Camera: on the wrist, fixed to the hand. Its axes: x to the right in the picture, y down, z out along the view.
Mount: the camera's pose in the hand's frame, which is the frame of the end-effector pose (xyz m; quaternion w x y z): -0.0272 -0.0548 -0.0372 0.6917 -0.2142 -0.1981 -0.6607
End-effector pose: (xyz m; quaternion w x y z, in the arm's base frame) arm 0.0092 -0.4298 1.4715 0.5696 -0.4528 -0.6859 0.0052
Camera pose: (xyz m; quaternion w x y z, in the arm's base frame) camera 0.0031 -0.4981 1.4921 0.1646 0.0190 -0.8875 -0.4299
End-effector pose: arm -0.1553 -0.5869 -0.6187 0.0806 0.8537 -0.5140 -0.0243
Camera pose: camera -0.1156 -0.5336 -0.5921 0.1207 0.9079 0.1977 -0.3492
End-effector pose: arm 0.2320 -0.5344 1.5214 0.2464 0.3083 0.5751 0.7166
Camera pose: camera 0.2237 -0.5668 1.4581 0.8238 -0.0775 0.3992 0.3950
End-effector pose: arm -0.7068 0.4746 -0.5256 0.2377 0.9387 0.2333 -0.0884
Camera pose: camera -0.7549 0.5246 -0.5079 0.3533 0.4267 0.7534 -0.3542
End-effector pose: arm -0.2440 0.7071 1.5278 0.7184 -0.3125 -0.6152 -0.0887
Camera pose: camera -0.2474 0.6361 1.5191 0.2495 0.0189 -0.7552 -0.6058
